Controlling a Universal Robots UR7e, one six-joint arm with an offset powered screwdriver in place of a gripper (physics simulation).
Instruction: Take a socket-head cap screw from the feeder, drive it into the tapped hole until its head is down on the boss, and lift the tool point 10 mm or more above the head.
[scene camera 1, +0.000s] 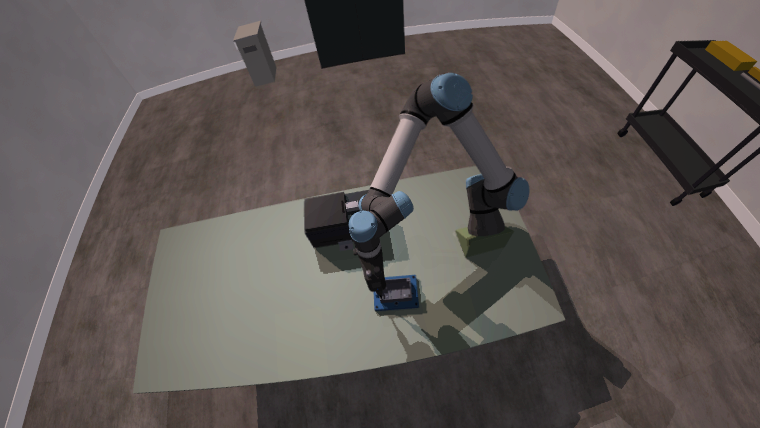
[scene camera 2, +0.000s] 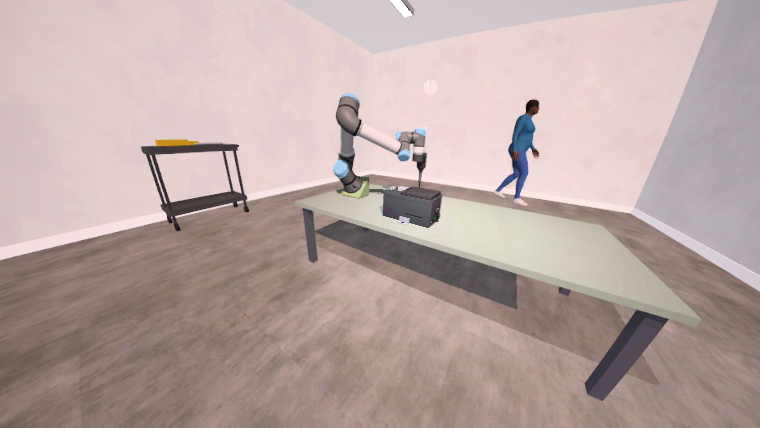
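Note:
My screwdriver (scene camera 1: 379, 294) (scene camera 2: 419, 184) points down. In scene camera 1 its tip is at the left end of a grey metal part (scene camera 1: 397, 289) on a blue fixture plate (scene camera 1: 396, 307). Whether the tip touches the part, and whether a screw is on it, is too small to tell. The tapped hole and boss cannot be made out. The black screw feeder (scene camera 1: 324, 215) (scene camera 2: 409, 207) stands behind the fixture in scene camera 1, partly covered by my wrist. In scene camera 2 the feeder hides the fixture and the lowest part of the tool.
The green-grey table (scene camera 1: 223, 308) (scene camera 2: 531, 239) carries the arm's base on a green block (scene camera 1: 468, 242) (scene camera 2: 357, 191). A black cart (scene camera 1: 675, 151) (scene camera 2: 204, 203) stands beyond the table. A person (scene camera 2: 523, 138) in blue is on the far side of the room. A grey cabinet (scene camera 1: 259, 61) stands by the wall.

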